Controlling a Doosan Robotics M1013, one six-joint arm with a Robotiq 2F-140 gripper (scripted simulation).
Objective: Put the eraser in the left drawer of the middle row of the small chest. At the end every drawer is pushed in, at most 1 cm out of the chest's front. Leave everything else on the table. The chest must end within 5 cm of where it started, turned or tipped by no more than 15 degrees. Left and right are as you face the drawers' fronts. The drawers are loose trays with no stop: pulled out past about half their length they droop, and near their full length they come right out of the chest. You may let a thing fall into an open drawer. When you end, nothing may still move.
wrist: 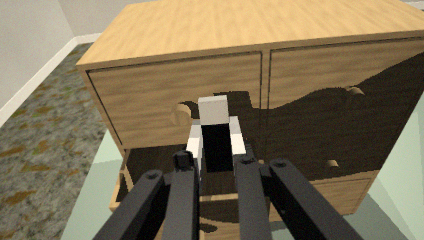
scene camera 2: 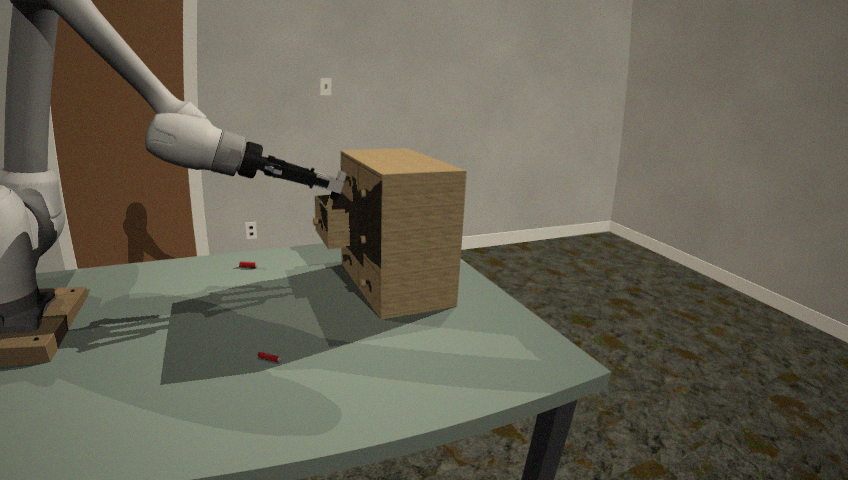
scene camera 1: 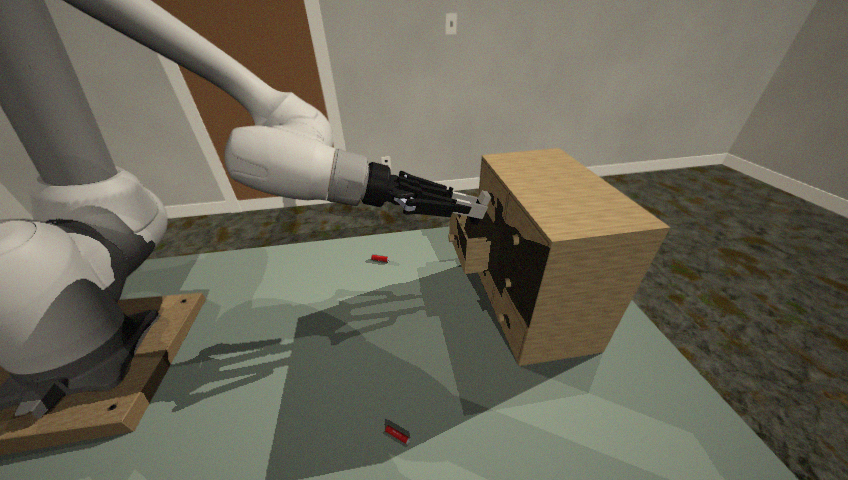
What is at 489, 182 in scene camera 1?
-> A drawer.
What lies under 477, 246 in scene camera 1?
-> A drawer.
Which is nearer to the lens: the wooden chest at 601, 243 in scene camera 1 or the drawer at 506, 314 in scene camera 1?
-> The wooden chest.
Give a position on a drawer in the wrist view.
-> At 357, 151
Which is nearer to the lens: the wooden chest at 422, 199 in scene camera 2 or the drawer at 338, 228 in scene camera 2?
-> The wooden chest.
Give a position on a drawer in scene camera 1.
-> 529, 245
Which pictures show the drawer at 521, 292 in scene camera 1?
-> The wrist view, scene camera 2 and scene camera 1: all of them.
